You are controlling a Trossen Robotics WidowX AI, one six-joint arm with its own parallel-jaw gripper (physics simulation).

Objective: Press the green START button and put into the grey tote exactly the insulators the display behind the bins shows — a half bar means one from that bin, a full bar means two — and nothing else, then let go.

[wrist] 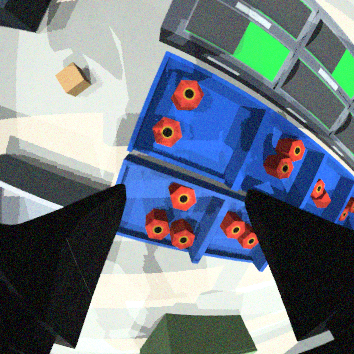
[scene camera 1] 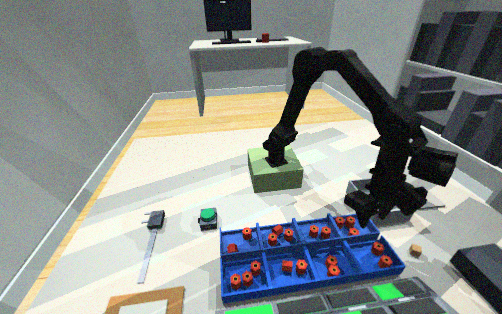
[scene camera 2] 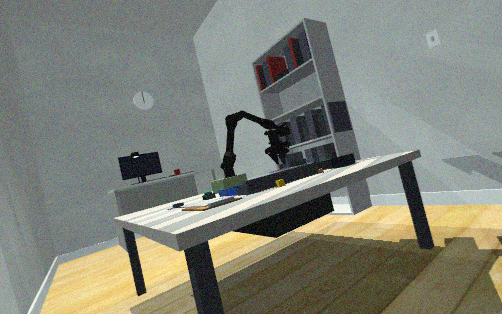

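Where they show: gripper, fingertip midpoint: (wrist: pixel 187 194) (scene camera 1: pixel 371 223) (scene camera 2: pixel 281 164); arm's base at its link origin: (scene camera 1: pixel 276 160) (scene camera 2: pixel 230 176).
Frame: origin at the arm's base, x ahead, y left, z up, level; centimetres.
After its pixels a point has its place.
My gripper (scene camera 1: pixel 386 216) (wrist: pixel 187 194) @[y 10.4, x 34.7, z 0.4 cm] is open and empty, above the right end of the blue bins (scene camera 1: pixel 310 287) (wrist: pixel 205 132). Red insulators (scene camera 1: pixel 378 247) (wrist: pixel 188 94) lie in the bins; the right-end bins hold two in the display-side row and three in the arm-side row. The grey tote (scene camera 1: pixel 356 187) @[y 23.1, x 17.0, z -6.2 cm] (wrist: pixel 45 177) @[y 22.9, x 31.7, z -6.6 cm] is right of the bins, partly hidden by the gripper; its inside cannot be made out. The display (scene camera 1: pixel 300 303) (wrist: pixel 215 24) shows a half green bar in its right-end lower cell; other green bars are cut off. The green START button (scene camera 1: pixel 208 215) @[y -27.8, x 12.8, z -4.4 cm] stands left of the bins.
A tan cube (scene camera 1: pixel 415 250) @[y 20.2, x 41.7, z -6.5 cm] (wrist: pixel 73 79) @[y 20.6, x 41.2, z -6.4 cm] and a dark box (scene camera 1: pixel 482 270) @[y 26.3, x 51.7, z -3.2 cm] (wrist: pixel 22 12) @[y 26.7, x 47.0, z -5.3 cm] are right of the bins. A caliper (scene camera 1: pixel 147 260) @[y -45.6, x 19.1, z -8.0 cm] and a wooden-framed board (scene camera 1: pixel 117 300) @[y -51.6, x 27.3, z -7.8 cm] lie left. The arm stands on a green block (scene camera 1: pixel 277 179) @[y -2.3, x 6.4, z -3.2 cm] (wrist: pixel 200 332) @[y 0.5, x 6.9, z -4.8 cm]. A yellow cube (scene camera 2: pixel 280 183) @[y -22.1, x 56.6, z -7.0 cm] is beside the display.
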